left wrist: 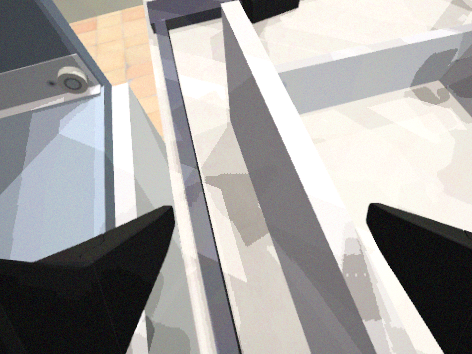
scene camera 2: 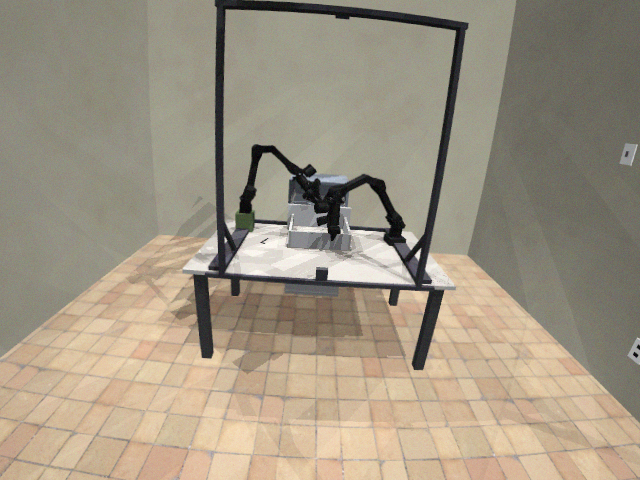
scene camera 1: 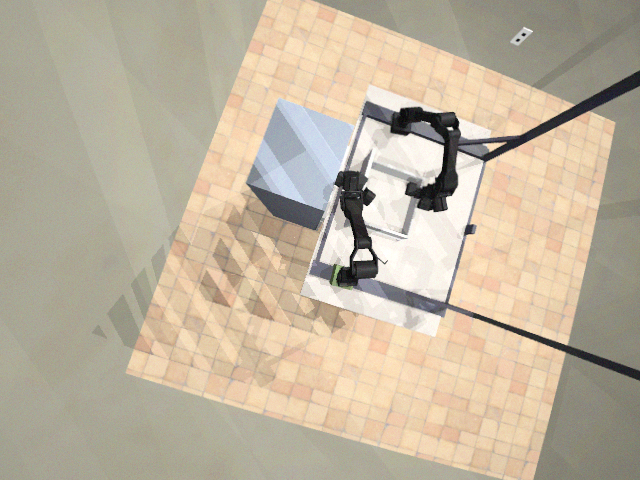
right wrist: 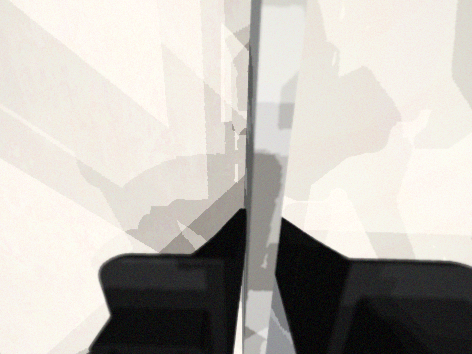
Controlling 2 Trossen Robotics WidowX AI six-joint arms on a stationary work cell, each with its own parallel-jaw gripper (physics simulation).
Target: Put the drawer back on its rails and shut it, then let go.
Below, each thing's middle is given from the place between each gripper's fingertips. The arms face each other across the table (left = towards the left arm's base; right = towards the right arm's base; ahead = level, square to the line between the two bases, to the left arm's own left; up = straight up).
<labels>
The white drawer (scene camera 1: 392, 213) lies 15 cm ahead of my right hand, 8 cm to the left of it and 2 cm above it. Round my right hand: blue-grey cabinet (scene camera 1: 296, 166): 59 cm ahead, 12 cm to the left, 1 cm above.
Right now the white drawer is 180 mm behind my left hand, 100 mm below it and 10 mm to the right of it. Also, from my left hand: blue-grey cabinet 270 mm ahead, 110 mm below, 30 mm to the left.
</labels>
